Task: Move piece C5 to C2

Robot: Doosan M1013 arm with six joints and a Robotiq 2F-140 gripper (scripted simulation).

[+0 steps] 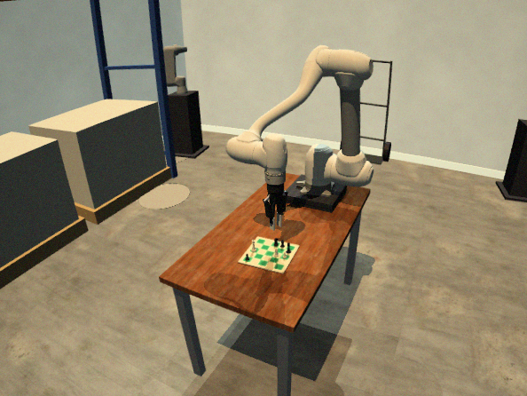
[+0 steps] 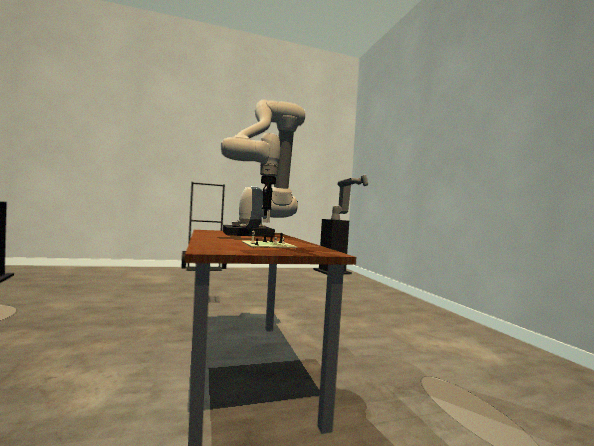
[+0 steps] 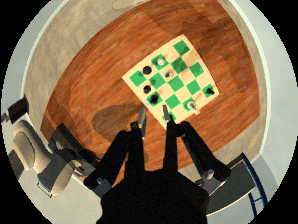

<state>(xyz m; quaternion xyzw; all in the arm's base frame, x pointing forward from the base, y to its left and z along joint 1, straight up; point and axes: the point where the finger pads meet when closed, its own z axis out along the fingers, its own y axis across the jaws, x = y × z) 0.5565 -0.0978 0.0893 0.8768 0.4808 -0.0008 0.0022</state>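
Right now my hand is 120 mm above the black piece. Round my hand: white piece (100 mm below, 90 mm to the right, 70 mm ahead); then chessboard (130 mm below, 70 mm ahead, 10 mm to the right).
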